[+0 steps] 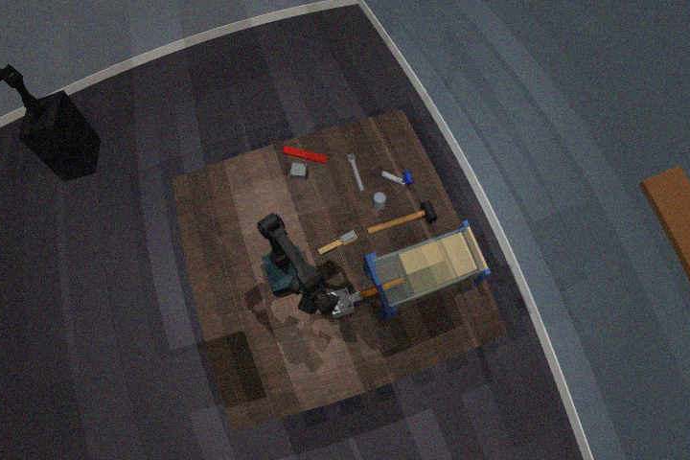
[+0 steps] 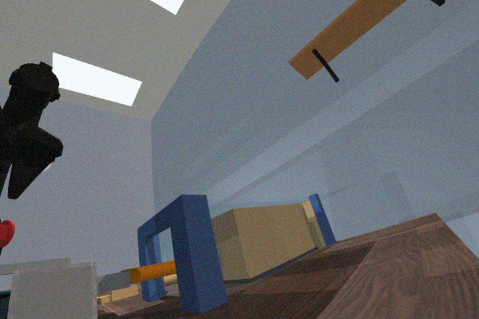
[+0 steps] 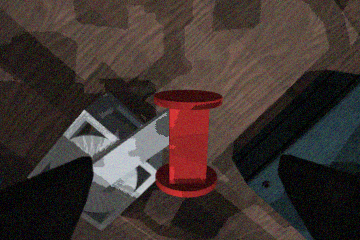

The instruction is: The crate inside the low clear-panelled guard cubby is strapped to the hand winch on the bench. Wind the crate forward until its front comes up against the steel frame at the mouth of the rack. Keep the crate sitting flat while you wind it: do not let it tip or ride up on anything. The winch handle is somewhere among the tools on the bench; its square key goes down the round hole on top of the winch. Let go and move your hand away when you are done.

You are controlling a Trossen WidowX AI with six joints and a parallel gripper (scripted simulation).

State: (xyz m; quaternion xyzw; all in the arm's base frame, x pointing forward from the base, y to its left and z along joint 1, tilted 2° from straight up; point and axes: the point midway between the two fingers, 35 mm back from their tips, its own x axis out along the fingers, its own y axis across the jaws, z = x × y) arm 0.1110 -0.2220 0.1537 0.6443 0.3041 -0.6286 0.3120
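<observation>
The red knob is 50 mm below my gripper tip. Round my gripper tip: red-knobbed winch handle 40 mm ahead, 80 mm below; then blue steel frame 260 mm ahead, 20 mm to the left, 80 mm below; then grey winch 90 mm ahead, 10 mm to the right, 150 mm below.
</observation>
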